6 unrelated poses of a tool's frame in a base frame.
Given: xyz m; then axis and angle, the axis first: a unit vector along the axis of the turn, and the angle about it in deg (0 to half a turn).
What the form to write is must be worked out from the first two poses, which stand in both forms.
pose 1, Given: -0.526 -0.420 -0.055 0.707 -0.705 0.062 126.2
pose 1, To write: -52.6 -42.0 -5.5 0.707 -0.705 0.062 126.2
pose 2, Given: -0.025 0.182 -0.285 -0.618 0.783 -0.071 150.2
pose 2, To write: -2.5 18.2 -28.5 -0.618 0.783 -0.071 150.2
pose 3, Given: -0.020 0.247 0.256 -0.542 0.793 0.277 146.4
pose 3, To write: -2.0 24.7 25.6 -0.542 0.793 0.277 146.4
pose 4, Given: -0.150 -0.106 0.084 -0.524 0.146 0.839 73.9
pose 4, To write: -15.0 -10.6 8.4 -0.524 0.146 0.839 73.9
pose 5, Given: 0.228 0.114 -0.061 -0.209 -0.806 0.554 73.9
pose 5, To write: 22.8 11.4 -6.1 -0.209 -0.806 0.554 73.9
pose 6, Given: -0.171 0.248 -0.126 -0.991 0.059 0.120 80.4
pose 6, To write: -17.1 24.8 -12.6 -0.991 0.059 0.120 80.4
